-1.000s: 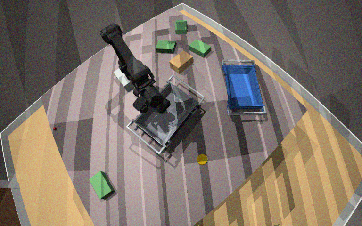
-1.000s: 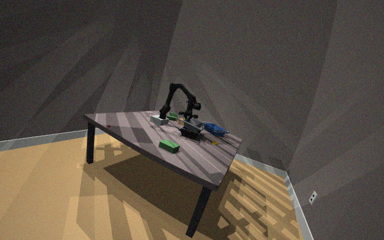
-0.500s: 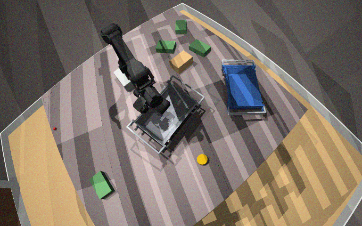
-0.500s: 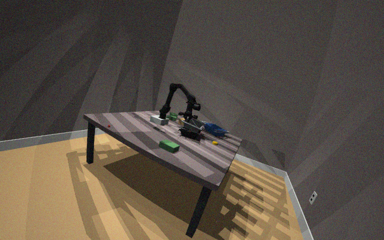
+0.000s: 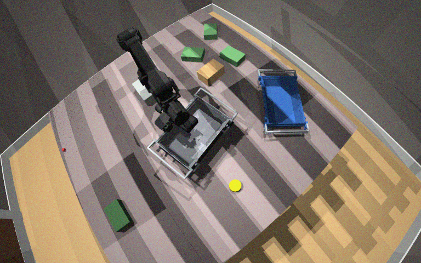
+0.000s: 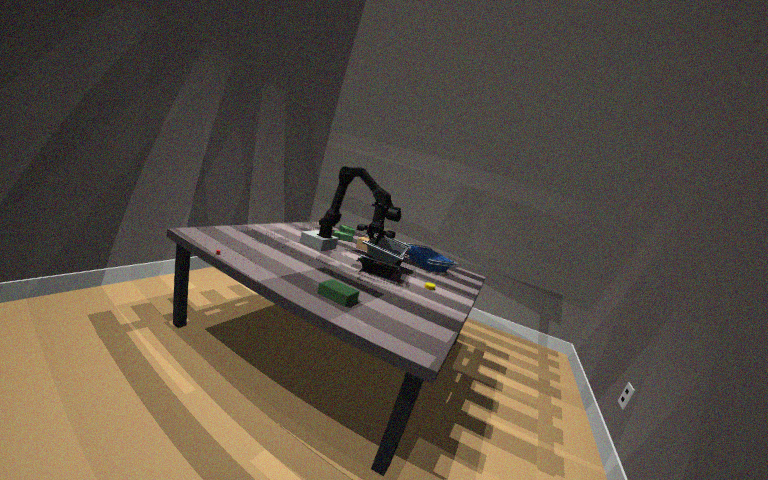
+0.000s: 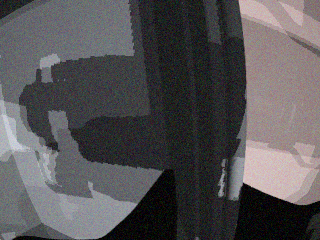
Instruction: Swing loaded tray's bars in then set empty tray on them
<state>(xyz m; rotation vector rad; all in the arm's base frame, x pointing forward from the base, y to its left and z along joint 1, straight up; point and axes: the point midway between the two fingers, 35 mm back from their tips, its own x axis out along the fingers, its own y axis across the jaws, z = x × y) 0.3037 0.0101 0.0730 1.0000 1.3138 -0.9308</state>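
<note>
My gripper tip is now 7 cm short of the grey tray, 2 cm to the right of it and 2 cm below it. The rest, counted from my gripper tip: yellow disc 33 cm ahead, 9 cm below, 4 cm to the left; orange block 28 cm to the left, 21 cm behind, 7 cm below.
</note>
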